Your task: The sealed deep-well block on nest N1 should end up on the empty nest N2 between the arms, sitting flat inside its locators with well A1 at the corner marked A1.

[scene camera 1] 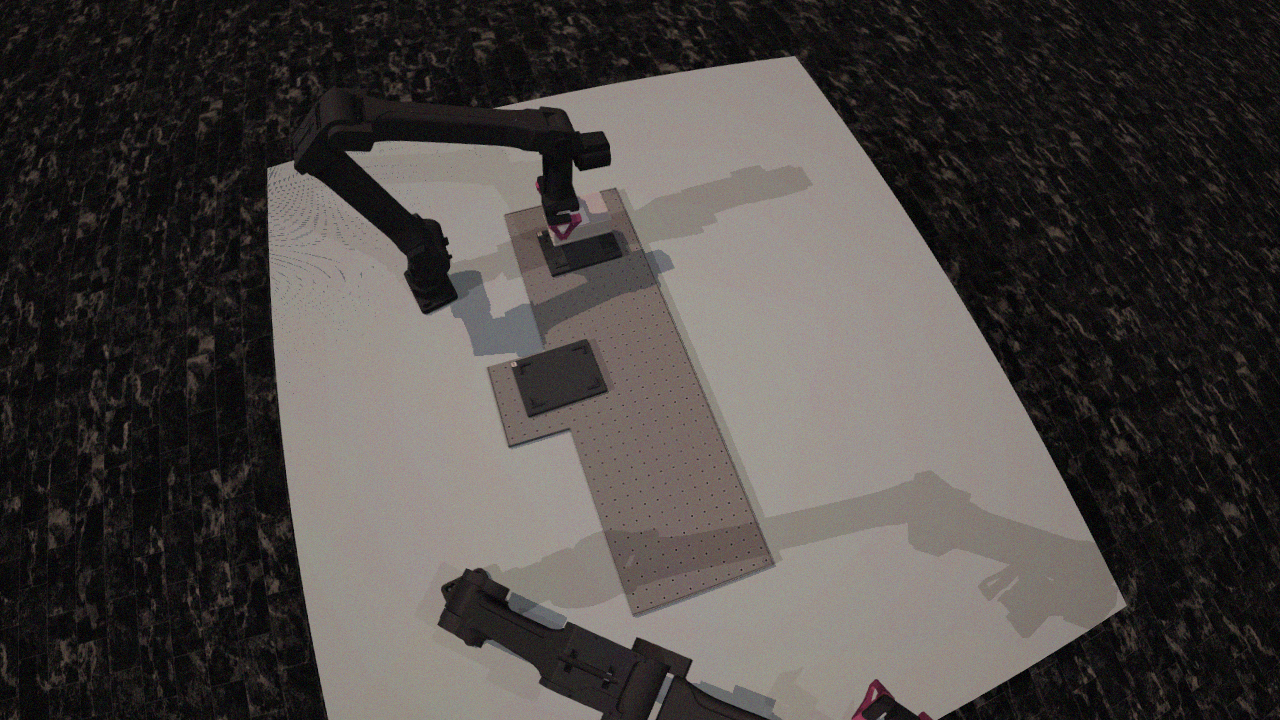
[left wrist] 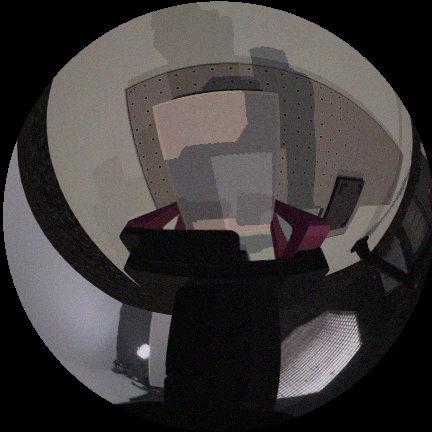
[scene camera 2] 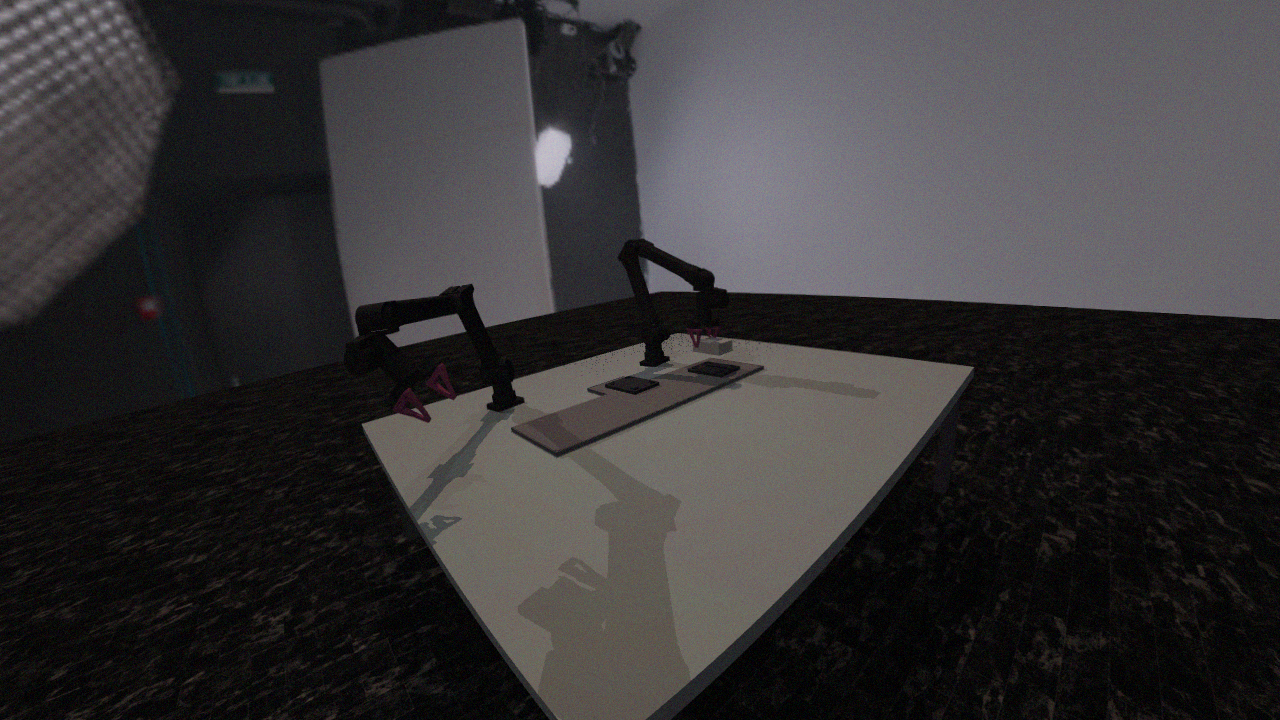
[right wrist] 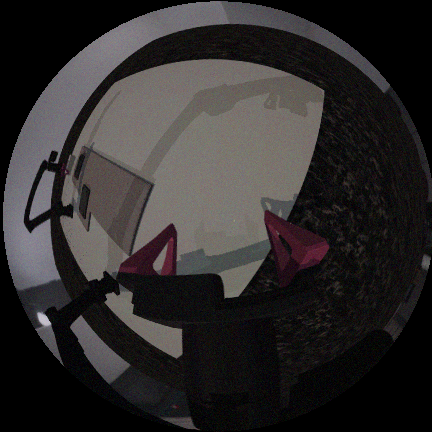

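Observation:
The pale sealed block (scene camera 1: 596, 205) (scene camera 2: 713, 346) (left wrist: 210, 127) is held above nest N1 (scene camera 1: 583, 257) (scene camera 2: 713, 368), a dark plate near the far end of the perforated board. My left gripper (scene camera 1: 555, 211) (scene camera 2: 704, 336) (left wrist: 227, 201) is shut on the block, one finger at each side. The block looks about level; its well A1 cannot be made out. Nest N2 (scene camera 1: 562, 379) (scene camera 2: 631, 385) (left wrist: 344, 204) is a dark, empty plate with corner locators and a small pale mark at its upper left corner in scene camera 1. My right gripper (scene camera 2: 426, 394) (right wrist: 218, 221) is open and empty, far from both nests.
The perforated board (scene camera 1: 662, 429) (scene camera 2: 572, 434) (left wrist: 340, 115) (right wrist: 117, 192) lies on the white table (scene camera 1: 859, 340) (scene camera 2: 787, 465) and has a side tab under N2. The right arm (scene camera 1: 572, 644) (scene camera 2: 478, 335) reaches toward the table edge. Both arms cast long shadows.

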